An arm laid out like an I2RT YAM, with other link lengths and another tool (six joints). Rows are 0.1 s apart.
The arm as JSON. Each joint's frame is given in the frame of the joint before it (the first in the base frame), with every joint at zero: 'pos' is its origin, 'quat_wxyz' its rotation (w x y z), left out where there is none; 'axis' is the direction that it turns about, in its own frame. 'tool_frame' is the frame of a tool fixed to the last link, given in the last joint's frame.
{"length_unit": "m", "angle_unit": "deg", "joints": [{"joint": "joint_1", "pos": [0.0, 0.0, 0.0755], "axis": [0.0, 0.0, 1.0]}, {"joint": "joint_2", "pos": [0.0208, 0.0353, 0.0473], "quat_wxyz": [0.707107, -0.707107, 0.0, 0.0], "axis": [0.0, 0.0, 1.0]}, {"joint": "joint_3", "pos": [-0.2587, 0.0, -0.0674], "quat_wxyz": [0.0, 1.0, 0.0, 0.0], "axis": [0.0, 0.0, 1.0]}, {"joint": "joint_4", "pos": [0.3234, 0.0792, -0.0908], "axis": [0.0, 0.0, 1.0]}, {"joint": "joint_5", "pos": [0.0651, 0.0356, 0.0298], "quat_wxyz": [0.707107, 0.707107, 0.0, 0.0], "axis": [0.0, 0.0, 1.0]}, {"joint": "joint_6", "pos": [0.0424, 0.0, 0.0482], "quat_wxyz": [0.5, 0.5, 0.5, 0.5], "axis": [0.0, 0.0, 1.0]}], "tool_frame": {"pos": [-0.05, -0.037, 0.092], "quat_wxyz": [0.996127, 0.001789, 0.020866, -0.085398]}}
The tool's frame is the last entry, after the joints.
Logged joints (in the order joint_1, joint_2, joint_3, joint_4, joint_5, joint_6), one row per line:
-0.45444, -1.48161, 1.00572, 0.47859, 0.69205, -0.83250
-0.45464, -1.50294, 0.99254, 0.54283, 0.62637, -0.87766
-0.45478, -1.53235, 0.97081, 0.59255, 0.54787, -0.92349
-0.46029, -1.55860, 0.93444, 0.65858, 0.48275, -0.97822
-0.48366, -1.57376, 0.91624, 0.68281, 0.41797, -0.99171
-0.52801, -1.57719, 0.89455, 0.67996, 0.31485, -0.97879
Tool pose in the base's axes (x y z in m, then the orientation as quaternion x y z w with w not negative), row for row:
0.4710, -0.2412, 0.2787, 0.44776, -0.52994, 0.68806, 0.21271
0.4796, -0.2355, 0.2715, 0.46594, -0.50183, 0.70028, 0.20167
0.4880, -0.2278, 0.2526, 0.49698, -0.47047, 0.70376, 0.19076
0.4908, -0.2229, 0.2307, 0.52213, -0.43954, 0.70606, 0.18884
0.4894, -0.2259, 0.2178, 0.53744, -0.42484, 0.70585, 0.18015
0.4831, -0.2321, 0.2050, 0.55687, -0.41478, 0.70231, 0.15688
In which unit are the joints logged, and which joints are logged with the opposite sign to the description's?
The joints are logged in radians. Opposite sign: joint_2.
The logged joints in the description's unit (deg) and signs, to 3 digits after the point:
-26.037, 84.890, 57.624, 27.421, 39.652, -47.699
-26.049, 86.112, 56.868, 31.102, 35.888, -50.286
-26.057, 87.797, 55.623, 33.951, 31.391, -52.912
-26.373, 89.301, 53.539, 37.734, 27.660, -56.048
-27.712, 90.170, 52.497, 39.122, 23.948, -56.821
-30.253, 90.366, 51.254, 38.959, 18.040, -56.081

